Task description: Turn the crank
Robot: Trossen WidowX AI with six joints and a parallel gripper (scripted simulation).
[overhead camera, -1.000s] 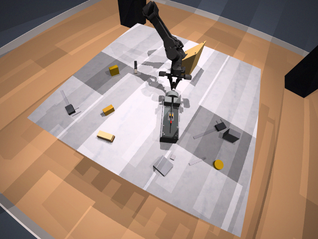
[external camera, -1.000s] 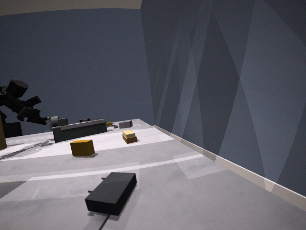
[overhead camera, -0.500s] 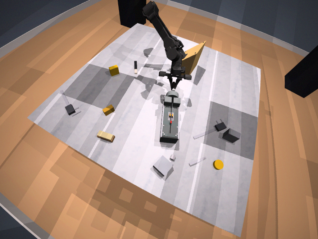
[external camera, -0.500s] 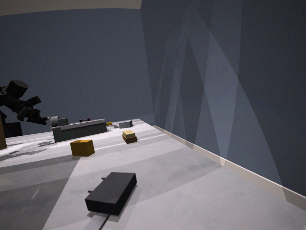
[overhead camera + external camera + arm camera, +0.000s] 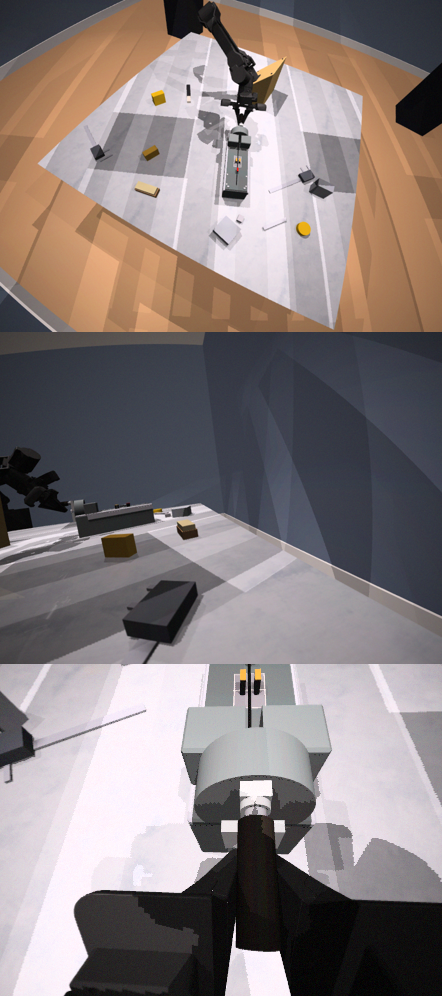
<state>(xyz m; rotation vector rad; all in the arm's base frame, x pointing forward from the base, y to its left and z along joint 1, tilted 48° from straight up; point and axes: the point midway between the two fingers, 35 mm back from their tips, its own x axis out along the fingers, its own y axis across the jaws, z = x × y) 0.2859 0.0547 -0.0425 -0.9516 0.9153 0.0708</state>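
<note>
Now: gripper tip 3 cm below the dark brown crank handle, 1 cm to the left of it and 1 cm past it. Also, from my gripper tip: tan block: 41 cm ahead, 18 cm to the right, 8 cm below; then yellow cube: 45 cm to the right, 6 cm below, 1 cm ahead; then red pointer: 19 cm ahead, 9 cm to the left, 1 cm below.
</note>
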